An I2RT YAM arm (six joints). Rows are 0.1 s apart.
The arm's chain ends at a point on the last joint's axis. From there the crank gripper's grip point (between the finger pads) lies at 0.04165 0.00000 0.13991 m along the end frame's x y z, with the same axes.
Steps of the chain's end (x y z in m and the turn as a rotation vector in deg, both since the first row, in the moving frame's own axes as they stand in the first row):
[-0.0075 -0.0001 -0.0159 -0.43 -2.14 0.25]
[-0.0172 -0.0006 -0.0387 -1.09 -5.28 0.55]
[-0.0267 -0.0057 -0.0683 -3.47 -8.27 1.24]
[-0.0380 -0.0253 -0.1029 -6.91 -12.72 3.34]
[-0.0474 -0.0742 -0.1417 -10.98 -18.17 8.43]
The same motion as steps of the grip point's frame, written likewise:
[-0.0128 0.0011 -0.0144 -0.43 -2.14 0.25]
[-0.0303 0.0024 -0.0355 -1.09 -5.28 0.55]
[-0.0473 0.0036 -0.0641 -3.47 -8.27 1.24]
[-0.0703 -0.0066 -0.0983 -6.91 -12.72 3.34]
[-0.0951 -0.0441 -0.1389 -10.98 -18.17 8.43]

